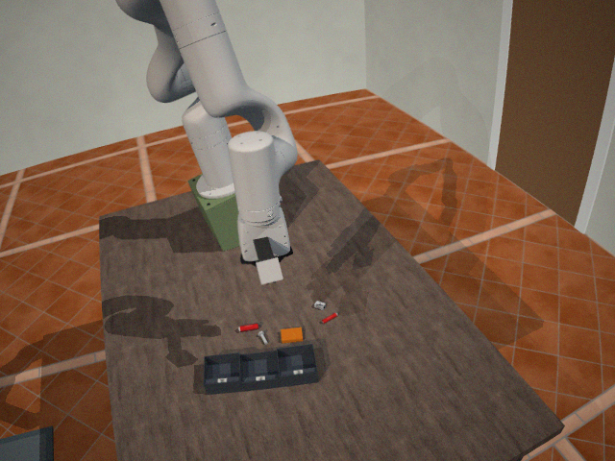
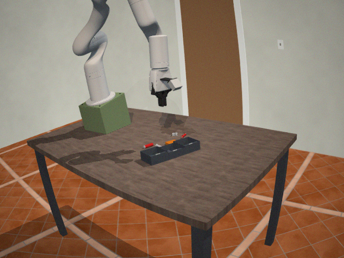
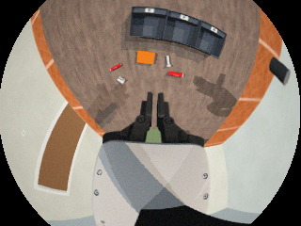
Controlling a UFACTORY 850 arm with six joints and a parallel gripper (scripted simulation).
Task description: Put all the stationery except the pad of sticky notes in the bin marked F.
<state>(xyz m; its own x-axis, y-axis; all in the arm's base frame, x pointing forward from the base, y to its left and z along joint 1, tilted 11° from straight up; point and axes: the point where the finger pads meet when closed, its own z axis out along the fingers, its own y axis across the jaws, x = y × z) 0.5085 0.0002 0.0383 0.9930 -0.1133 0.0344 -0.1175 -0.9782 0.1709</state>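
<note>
The dark three-compartment bin is 19 cm below my hand, 10 cm ahead of it and 7 cm to the right of it. From my hand the other things lie so: silver bolt (20 cm below, 4 cm to the right, 1 cm behind); red marker (20 cm below, 6 cm to the right, 5 cm behind); orange sticky-note pad (20 cm below, 3 cm to the left, 1 cm ahead).
</note>
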